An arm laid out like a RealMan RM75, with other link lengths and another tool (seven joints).
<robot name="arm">
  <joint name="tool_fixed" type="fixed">
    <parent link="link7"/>
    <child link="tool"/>
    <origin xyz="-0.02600 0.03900 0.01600" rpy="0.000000 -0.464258 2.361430"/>
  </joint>
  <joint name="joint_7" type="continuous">
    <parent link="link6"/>
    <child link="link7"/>
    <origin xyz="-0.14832 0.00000 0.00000" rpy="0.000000 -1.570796 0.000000"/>
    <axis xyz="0 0 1"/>
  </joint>
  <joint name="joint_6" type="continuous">
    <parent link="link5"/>
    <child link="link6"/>
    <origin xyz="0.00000 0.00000 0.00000" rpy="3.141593 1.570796 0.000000"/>
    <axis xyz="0 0 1"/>
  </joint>
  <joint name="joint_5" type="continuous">
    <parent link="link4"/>
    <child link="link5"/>
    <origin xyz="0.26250 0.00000 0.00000" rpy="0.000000 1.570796 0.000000"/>
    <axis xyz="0 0 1"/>
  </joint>
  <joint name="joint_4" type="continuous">
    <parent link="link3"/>
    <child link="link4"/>
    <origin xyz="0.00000 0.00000 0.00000" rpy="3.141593 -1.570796 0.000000"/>
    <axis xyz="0 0 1"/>
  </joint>
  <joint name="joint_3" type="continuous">
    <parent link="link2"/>
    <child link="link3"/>
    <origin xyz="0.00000 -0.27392 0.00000" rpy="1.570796 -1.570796 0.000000"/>
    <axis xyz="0 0 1"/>
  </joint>
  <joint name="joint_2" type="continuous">
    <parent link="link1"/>
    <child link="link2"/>
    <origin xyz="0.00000 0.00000 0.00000" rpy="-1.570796 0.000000 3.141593"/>
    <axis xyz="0 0 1"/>
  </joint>
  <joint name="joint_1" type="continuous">
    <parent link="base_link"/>
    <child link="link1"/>
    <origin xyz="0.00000 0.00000 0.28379" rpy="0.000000 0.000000 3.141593"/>
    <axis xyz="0 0 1"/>
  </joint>
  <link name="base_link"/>
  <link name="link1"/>
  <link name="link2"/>
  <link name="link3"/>
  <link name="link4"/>
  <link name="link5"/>
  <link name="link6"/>
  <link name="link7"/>
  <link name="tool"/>
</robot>
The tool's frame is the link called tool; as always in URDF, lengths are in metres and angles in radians. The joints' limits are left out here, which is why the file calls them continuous.
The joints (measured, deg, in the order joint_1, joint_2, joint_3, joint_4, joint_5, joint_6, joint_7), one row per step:
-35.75 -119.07 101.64 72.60 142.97 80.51 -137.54
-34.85 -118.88 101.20 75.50 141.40 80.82 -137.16
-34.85 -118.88 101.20 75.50 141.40 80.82 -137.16
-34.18 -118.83 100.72 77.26 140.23 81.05 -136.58
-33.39 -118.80 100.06 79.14 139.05 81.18 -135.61
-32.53 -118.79 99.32 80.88 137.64 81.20 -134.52
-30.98 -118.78 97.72 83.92 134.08 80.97 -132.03
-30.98 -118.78 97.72 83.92 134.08 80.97 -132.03
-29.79 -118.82 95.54 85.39 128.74 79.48 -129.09
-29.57 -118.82 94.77 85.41 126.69 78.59 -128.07
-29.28 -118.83 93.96 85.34 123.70 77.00 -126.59
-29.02 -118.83 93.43 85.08 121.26 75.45 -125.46
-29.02 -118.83 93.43 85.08 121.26 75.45 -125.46
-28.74 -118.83 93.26 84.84 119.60 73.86 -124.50
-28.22 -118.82 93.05 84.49 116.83 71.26 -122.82
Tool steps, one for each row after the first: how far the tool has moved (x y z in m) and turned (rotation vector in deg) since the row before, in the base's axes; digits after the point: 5 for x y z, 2 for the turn. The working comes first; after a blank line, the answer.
Tool pose at each row, in the base's axes (x y z in m, rotation vector in deg; the steps are taken from these numbers as rounded here):
-0.20139 0.39310 -0.05508 -42.83 -172.15 13.26
-0.19069 0.39179 -0.05169 45.25 173.62 -12.19
-0.19069 0.39179 -0.05169 45.25 173.62 -12.19
-0.18440 0.39062 -0.04946 46.11 171.71 -11.48
-0.17800 0.39004 -0.04634 47.42 169.58 -10.56
-0.17215 0.38929 -0.04336 48.54 167.29 -9.57
-0.15959 0.38812 -0.03783 50.72 162.10 -7.57
-0.15959 0.38812 -0.03783 50.72 162.10 -7.57
-0.14687 0.38994 -0.03406 51.60 155.61 -4.30
-0.14267 0.39183 -0.03323 51.63 153.31 -2.85
-0.13603 0.39459 -0.03289 51.83 149.96 -0.68
-0.13141 0.39713 -0.03293 51.71 147.36 1.31
-0.13141 0.39713 -0.03293 51.71 147.36 1.31
-0.12842 0.39961 -0.03335 51.86 145.52 3.13
-0.12374 0.40355 -0.03356 52.11 142.54 6.12

0.01070 -0.00131 0.00339 0.16 -2.47 -1.11
0.00000 0.00000 0.00000 0.00 0.00 0.00
0.00629 -0.00117 0.00223 -0.06 -1.76 -0.73
0.00640 -0.00058 0.00312 0.05 -1.91 -1.06
0.00585 -0.00075 0.00298 0.04 -2.10 -0.98
0.01256 -0.00117 0.00553 -0.03 -4.74 -2.07
0.00000 0.00000 0.00000 0.00 0.00 0.00
0.01272 0.00182 0.00377 0.32 -6.49 -1.47
0.00420 0.00189 0.00083 0.29 -2.43 -0.33
0.00664 0.00276 0.00034 0.54 -3.50 -0.59
0.00462 0.00254 -0.00004 0.60 -2.85 -0.25
0.00000 0.00000 0.00000 0.00 0.00 0.00
0.00299 0.00248 -0.00042 0.78 -2.03 -0.27
0.00468 0.00394 -0.00021 1.35 -3.27 -0.44

